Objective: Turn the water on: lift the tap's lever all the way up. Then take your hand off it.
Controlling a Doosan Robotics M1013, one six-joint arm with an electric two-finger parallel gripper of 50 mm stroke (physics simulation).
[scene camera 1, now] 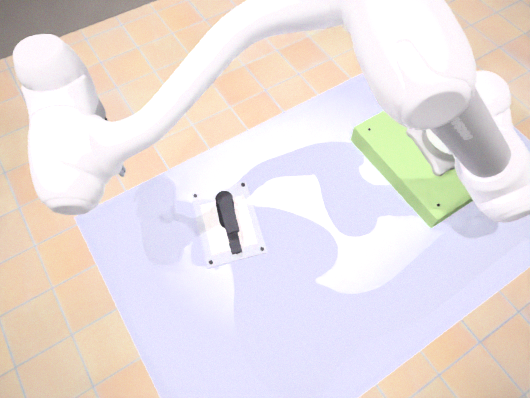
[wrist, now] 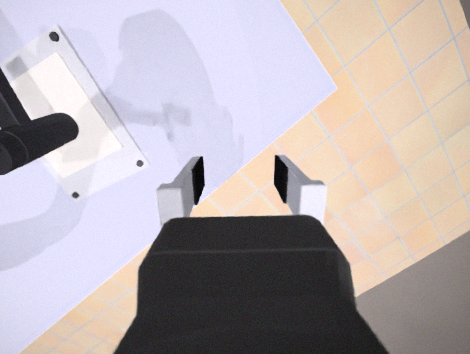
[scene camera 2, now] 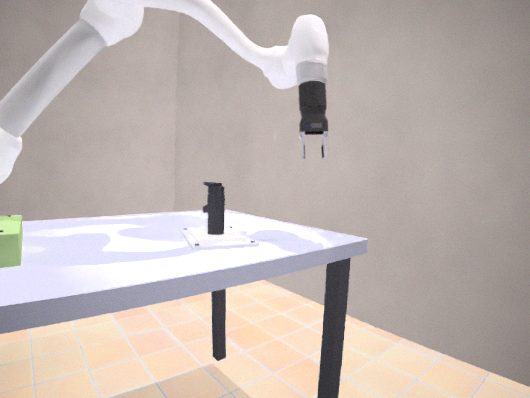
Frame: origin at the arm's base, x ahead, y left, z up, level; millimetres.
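Seen in the pictures: gripper, between the fingertips: point(wrist: 239, 170) point(scene camera 2: 313, 157).
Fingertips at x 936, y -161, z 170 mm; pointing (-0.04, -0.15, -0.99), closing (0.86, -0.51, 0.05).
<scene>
Offsets run from my fingertips to a thing's middle. "pt": to the spot under its first point.
The tap @(pt dx -230, dy +168, dz -78 mm) point(scene camera 1: 226, 210) point(scene camera 2: 216, 210) point(wrist: 45, 135) is a black upright column on a white base plate point(scene camera 1: 253, 231) point(scene camera 2: 240, 240) point(wrist: 90, 117). Its short black lever @(dx -231, dy +179, dz -83 mm) point(scene camera 1: 229, 220) point(scene camera 2: 212, 183) lies about level across the column's top, on the same side as the short spout @(dx -229, dy +197, dz -156 mm) point(scene camera 1: 236, 246) point(scene camera 2: 205, 208) below it. In the wrist view the tap is cut off by the left edge, and its lever cannot be made out clearly. My gripper point(scene camera 2: 313, 156) point(wrist: 239, 170) is open and empty, pointing down, higher than the tap and to its right in scene camera 2, touching nothing.
The pale lilac table point(scene camera 1: 280, 330) point(scene camera 2: 150, 286) point(wrist: 255, 70) carries the tap; its corner shows below my gripper in the wrist view. A green block point(scene camera 1: 395, 165) point(scene camera 2: 11, 247) stands under the arm's base. Orange tiled floor and a grey-brown wall lie beyond.
</scene>
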